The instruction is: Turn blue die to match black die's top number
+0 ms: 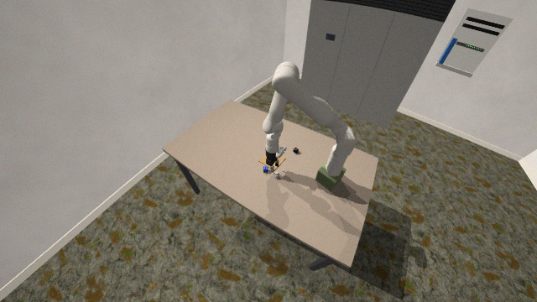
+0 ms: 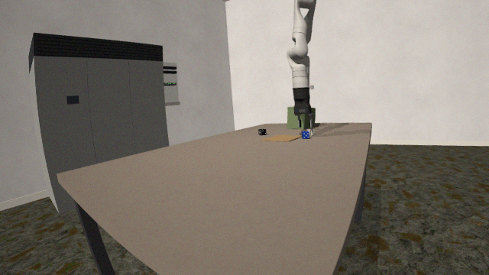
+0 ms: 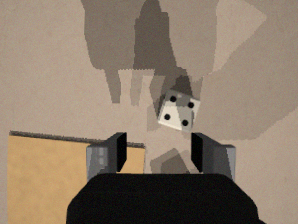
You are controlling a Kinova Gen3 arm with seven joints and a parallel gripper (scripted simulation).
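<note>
The white die is 3 cm behind my hand, 2 cm to the left of it and 4 cm below it. From my hand the other things lie so: black die 6 cm behind, 25 cm to the right, 4 cm below; tan mat 6 cm ahead, 10 cm to the right, 6 cm below; blue die 6 cm ahead, 1 cm to the left, 4 cm below.
</note>
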